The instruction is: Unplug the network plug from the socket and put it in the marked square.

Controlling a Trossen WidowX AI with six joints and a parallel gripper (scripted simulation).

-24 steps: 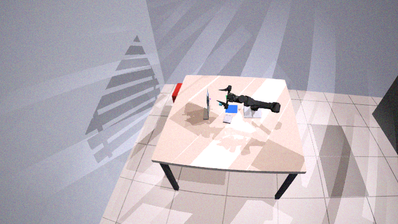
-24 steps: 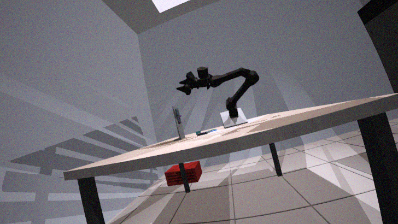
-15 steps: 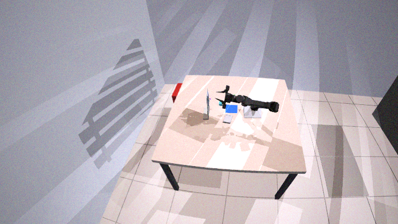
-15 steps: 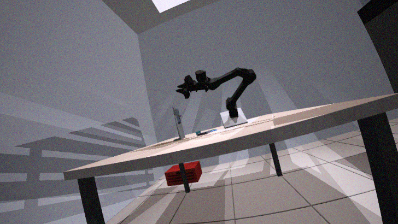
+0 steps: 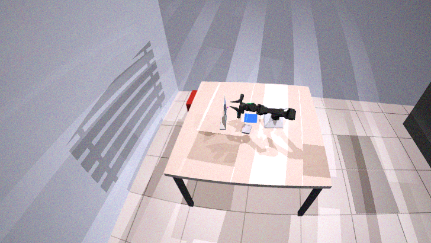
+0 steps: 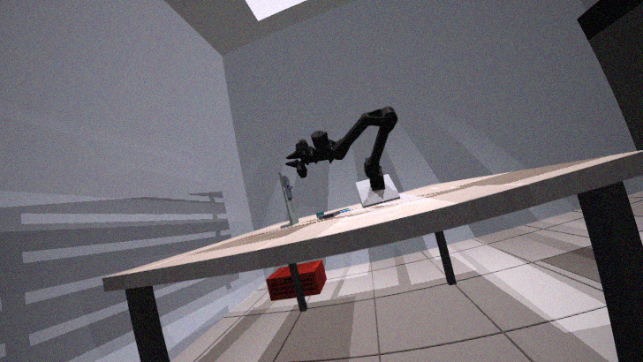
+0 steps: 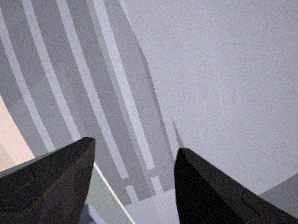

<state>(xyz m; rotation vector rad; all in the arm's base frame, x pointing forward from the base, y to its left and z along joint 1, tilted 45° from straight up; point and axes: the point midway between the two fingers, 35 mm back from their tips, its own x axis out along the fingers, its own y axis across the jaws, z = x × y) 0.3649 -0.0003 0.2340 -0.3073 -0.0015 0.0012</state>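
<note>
Right now my gripper tip is 70 mm short of the upright panel, 90 mm to the left of it and 180 mm above it.
</note>
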